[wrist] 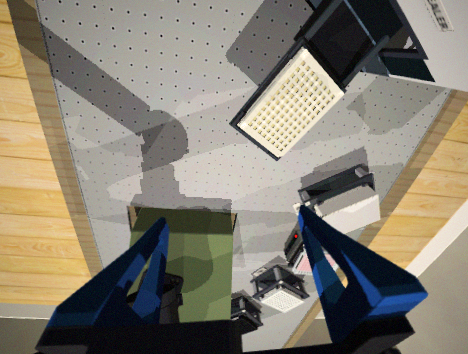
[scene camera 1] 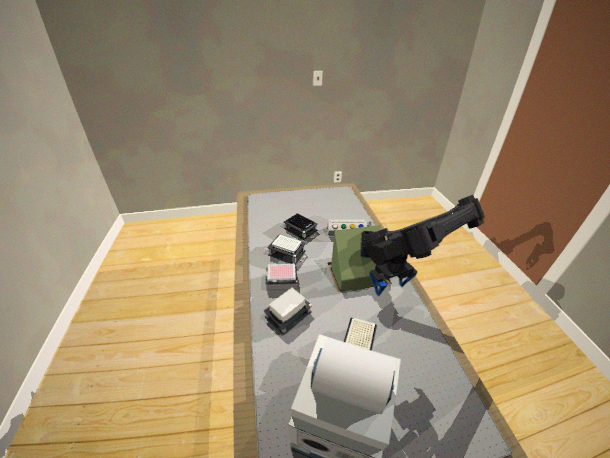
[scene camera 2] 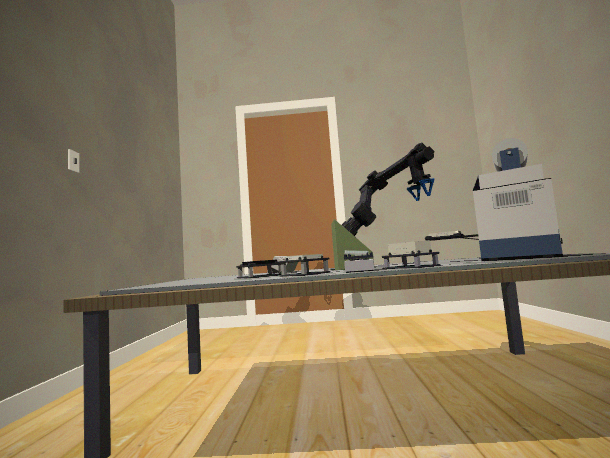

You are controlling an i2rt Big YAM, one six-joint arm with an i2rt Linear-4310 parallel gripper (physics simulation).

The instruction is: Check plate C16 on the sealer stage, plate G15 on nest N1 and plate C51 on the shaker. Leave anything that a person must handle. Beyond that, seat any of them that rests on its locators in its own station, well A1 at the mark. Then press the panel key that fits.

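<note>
A cream plate [scene camera 1: 361, 334] [wrist: 292, 102] lies on the dark stage extending from the sealer [scene camera 1: 345, 425] [scene camera 2: 517, 220] [wrist: 445, 55]. A pink plate [scene camera 1: 282, 272] [wrist: 320, 262] is on a dark device with a red light, which looks like the shaker. A white plate [scene camera 1: 287, 243] [wrist: 282, 300], a black plate [scene camera 1: 300, 223] and a tall white block-like plate [scene camera 1: 287, 305] [scene camera 2: 410, 247] [wrist: 352, 215] are on stands. Plate labels and nest N1's mark are not readable; seating and A1 corners are too small to tell. My gripper [scene camera 1: 390, 289] [scene camera 2: 423, 197] [wrist: 232, 217] is open and empty, high above the table.
The key panel [scene camera 1: 348, 222] [scene camera 2: 359, 263] with white, green, yellow and blue keys stands behind the green wedge-shaped block [scene camera 1: 350, 265] [scene camera 2: 345, 250] [wrist: 210, 260]. The sealer's large roll [scene camera 1: 354, 375] rises beside the stage. The stands line the table's left side in scene camera 1.
</note>
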